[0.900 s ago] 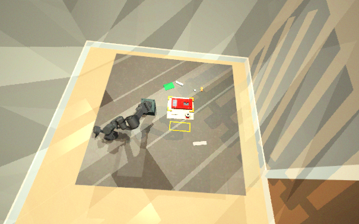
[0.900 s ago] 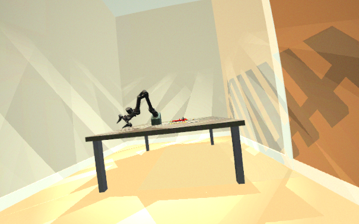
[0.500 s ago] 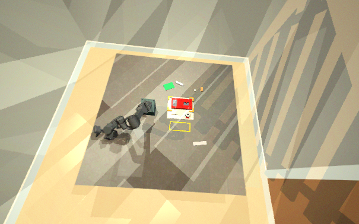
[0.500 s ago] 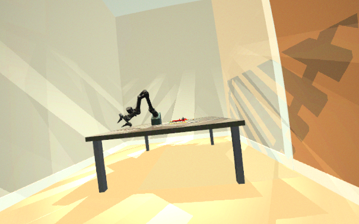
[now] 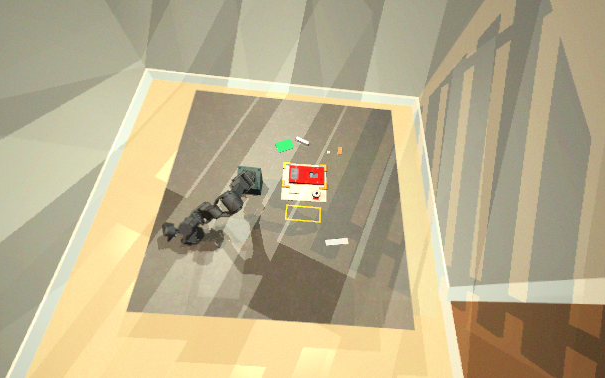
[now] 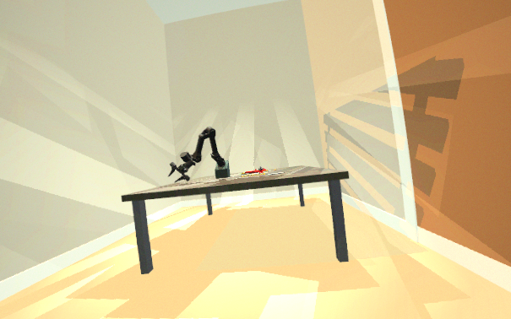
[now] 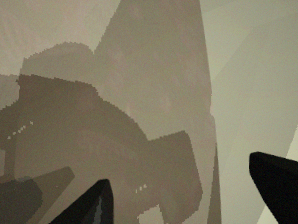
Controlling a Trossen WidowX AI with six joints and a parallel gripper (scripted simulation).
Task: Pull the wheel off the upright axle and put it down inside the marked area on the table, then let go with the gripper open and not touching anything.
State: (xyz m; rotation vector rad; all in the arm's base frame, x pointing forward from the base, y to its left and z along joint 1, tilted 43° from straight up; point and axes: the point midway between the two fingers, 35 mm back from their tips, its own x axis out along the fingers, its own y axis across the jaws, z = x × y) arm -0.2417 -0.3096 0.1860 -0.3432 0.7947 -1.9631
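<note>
Now: gripper tip 630 mm short of the white wheel, 380 mm to the right of it and 10 mm above it. The rest, counted from my gripper tip: white base plate (560 mm ahead, 470 mm to the left, 40 mm below); green circuit board (680 mm to the left, 390 mm ahead, 50 mm below); white bar (730 mm to the left, 490 mm ahead, 40 mm below).
</note>
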